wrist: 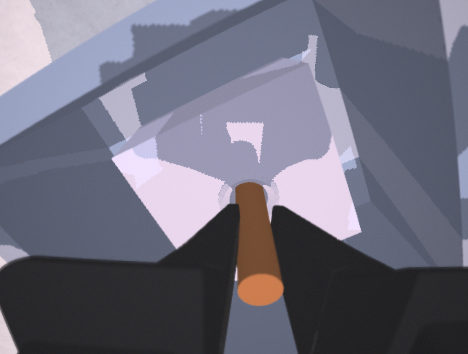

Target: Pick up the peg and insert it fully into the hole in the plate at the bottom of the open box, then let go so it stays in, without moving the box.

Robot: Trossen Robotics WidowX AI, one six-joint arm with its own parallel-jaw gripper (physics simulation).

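Frame: origin at the arm's base, x ahead, y left, z up, level; centimetres.
Seen in the pictures: gripper, fingertip midpoint: (254, 215).
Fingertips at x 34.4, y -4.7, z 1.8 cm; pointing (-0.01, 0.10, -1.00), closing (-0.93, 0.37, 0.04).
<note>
A point is followed by its place in that frame.
A brown peg (256, 235) @[x 34.5, y -4.8, z 3.2 cm] with an orange end face stands between the black fingers in the wrist view. My gripper (254, 215) @[x 34.4, y -4.7, z 1.8 cm] is shut on the peg. The peg's far end is over the ringed hole (272, 194) @[x 33.5, y -4.2, z 0.0 cm] in the pale pink plate (310, 190) @[x 31.7, y -3.6, z -0.3 cm] and covers most of it, so how deep the tip is cannot be told. The plate lies at the bottom of the open blue-grey box (45, 200) @[x 42.0, y -8.1, z 1.5 cm]. The near part of the plate is hidden behind the fingers. A shadow falls across the plate's far half.
The box's walls rise around the plate, with the far rim (55, 85) @[x 37.7, y -11.5, z 3.7 cm] crossing the upper left and a tall wall (405, 100) @[x 27.8, y -7.1, z 1.4 cm] on the right. A light floor surface (17, 45) @[x 44.3, y -15.0, z -6.0 cm] shows beyond the rim at the upper left.
</note>
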